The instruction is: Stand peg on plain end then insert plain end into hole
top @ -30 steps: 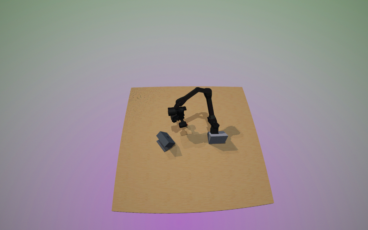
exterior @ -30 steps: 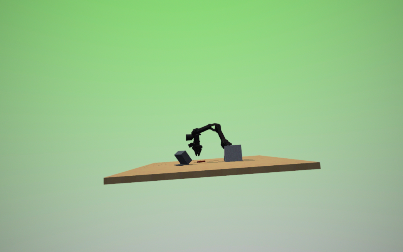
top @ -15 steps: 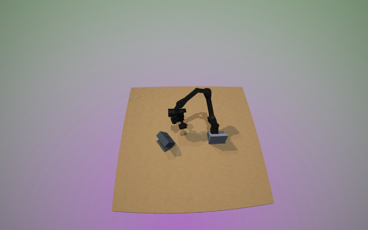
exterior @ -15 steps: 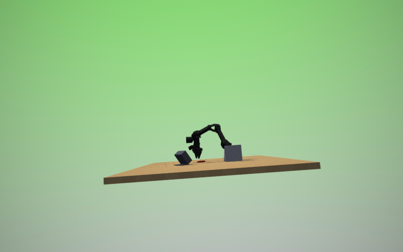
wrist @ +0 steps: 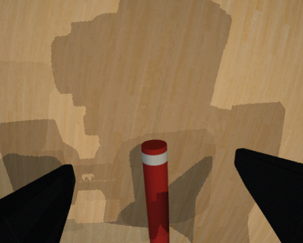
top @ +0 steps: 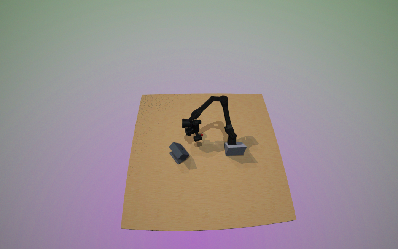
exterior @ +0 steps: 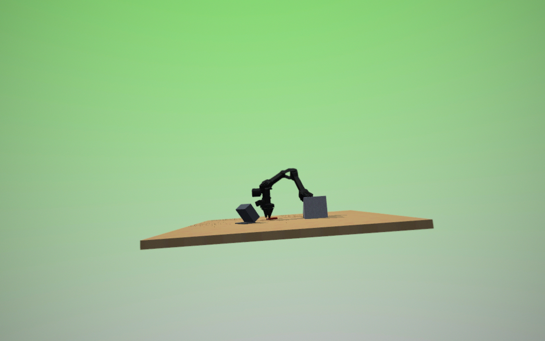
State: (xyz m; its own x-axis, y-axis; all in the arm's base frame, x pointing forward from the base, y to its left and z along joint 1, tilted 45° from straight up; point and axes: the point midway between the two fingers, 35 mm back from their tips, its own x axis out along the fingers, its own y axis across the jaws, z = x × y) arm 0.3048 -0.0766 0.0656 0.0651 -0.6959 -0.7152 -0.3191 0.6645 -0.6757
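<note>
My gripper tip is now 10 mm past the red peg and 10 mm above it. Also, from my gripper tip: grey sloped panel (120 mm ahead, 170 mm to the left, 50 mm above).
</note>
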